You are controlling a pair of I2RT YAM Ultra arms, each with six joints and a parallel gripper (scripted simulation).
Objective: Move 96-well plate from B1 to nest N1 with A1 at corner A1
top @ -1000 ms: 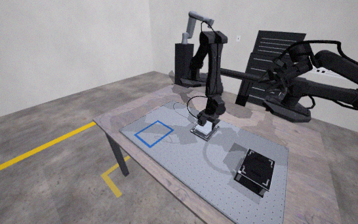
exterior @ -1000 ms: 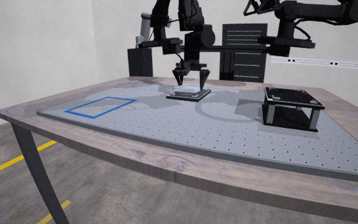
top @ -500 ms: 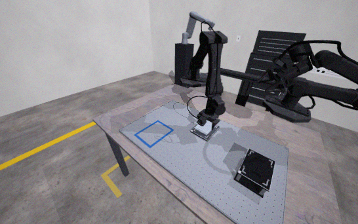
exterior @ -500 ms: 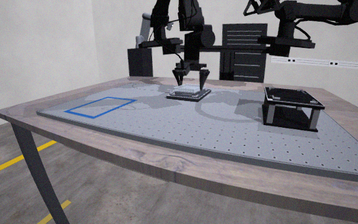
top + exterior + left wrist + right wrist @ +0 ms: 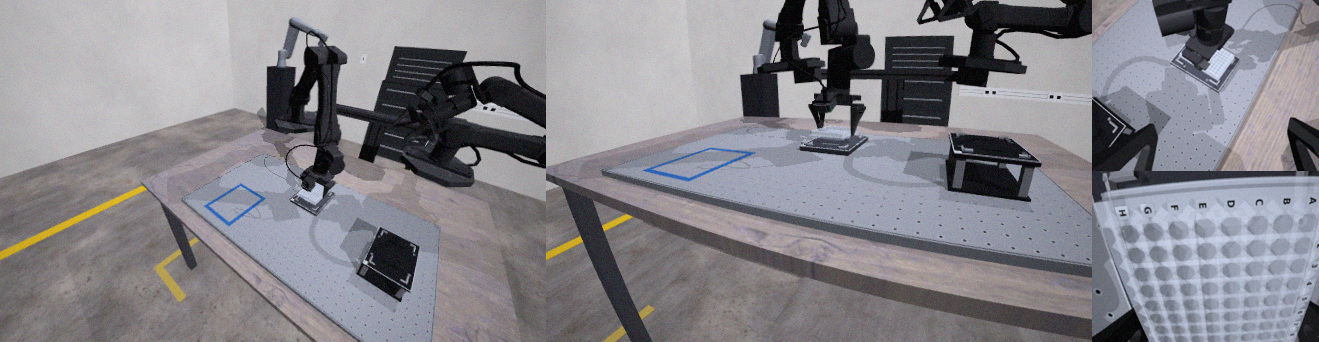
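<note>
Now: the white 96-well plate 140 mm ahead of my left hand, 200 mm to the right of it and 280 mm below it.
</note>
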